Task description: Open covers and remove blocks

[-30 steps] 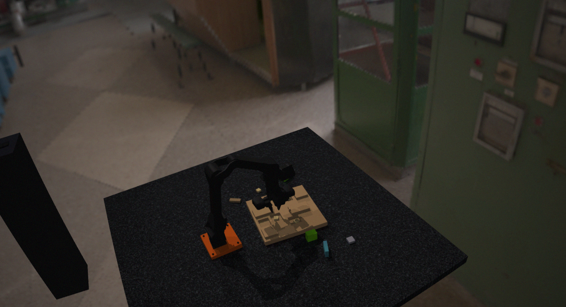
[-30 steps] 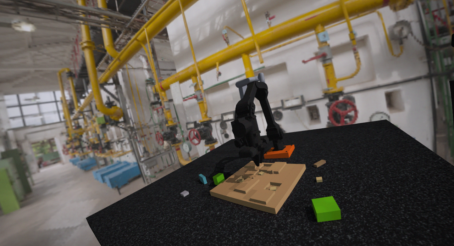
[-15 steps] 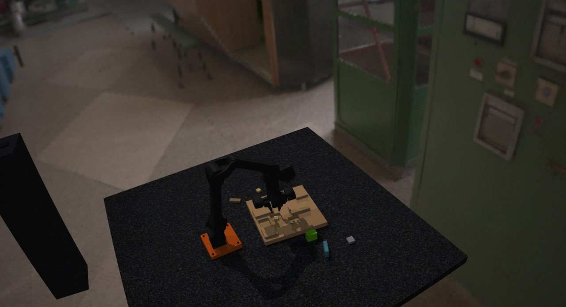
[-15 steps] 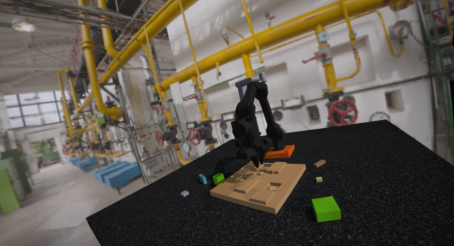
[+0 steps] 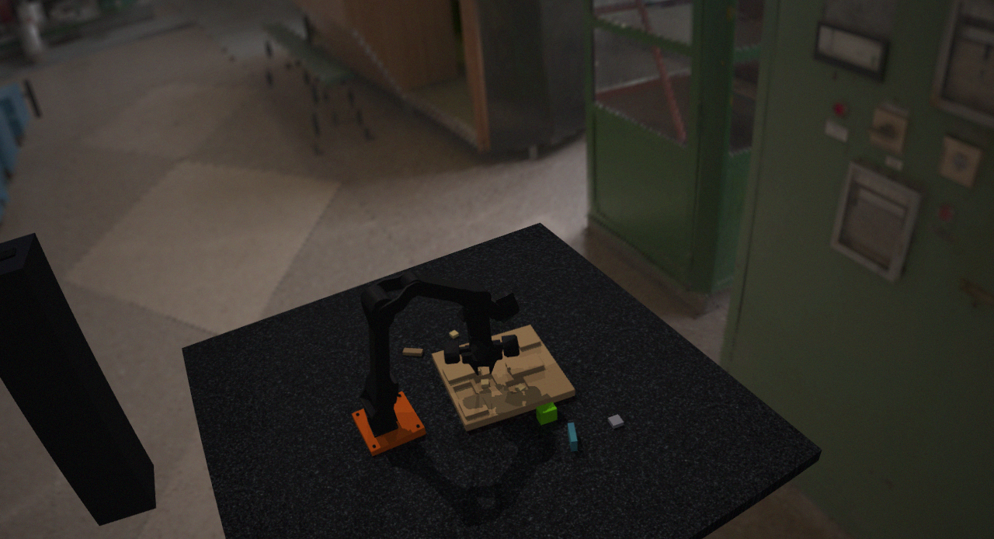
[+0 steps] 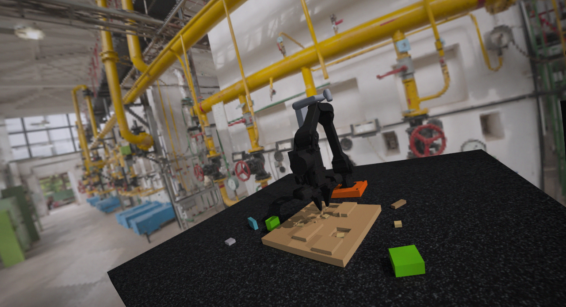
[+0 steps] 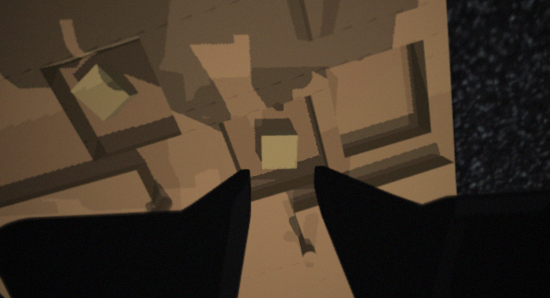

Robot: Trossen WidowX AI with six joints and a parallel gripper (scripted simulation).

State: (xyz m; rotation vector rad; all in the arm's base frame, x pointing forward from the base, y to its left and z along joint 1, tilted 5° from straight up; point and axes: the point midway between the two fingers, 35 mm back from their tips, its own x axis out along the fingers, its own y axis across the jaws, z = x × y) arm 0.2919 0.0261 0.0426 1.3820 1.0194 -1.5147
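Right now my gripper tip is 50 mm short of the tan puzzle board, 30 mm above it and 10 mm to the right of it. Also, from my gripper tip: teal block: 280 mm to the right, 110 mm ahead, 30 mm below; small green cube: 180 mm to the right, 90 mm ahead, 30 mm below; large green block: 280 mm to the left, 170 mm ahead, 30 mm below.
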